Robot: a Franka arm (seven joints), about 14 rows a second.
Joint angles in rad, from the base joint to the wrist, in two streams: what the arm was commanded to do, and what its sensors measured. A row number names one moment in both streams.
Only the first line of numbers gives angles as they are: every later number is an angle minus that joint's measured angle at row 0.
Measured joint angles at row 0:
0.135 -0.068 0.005 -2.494 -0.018 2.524 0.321
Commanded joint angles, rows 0 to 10:
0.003 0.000 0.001 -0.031 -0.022 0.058 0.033
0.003 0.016 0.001 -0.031 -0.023 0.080 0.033
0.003 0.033 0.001 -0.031 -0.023 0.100 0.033
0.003 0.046 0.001 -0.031 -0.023 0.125 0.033
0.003 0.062 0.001 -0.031 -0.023 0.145 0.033
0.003 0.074 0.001 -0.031 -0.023 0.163 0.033
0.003 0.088 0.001 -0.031 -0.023 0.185 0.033
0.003 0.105 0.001 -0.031 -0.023 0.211 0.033
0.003 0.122 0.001 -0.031 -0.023 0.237 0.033
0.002 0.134 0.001 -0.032 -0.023 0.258 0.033
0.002 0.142 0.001 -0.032 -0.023 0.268 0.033
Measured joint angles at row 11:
0.000 0.125 0.000 -0.025 0.000 0.227 0.000
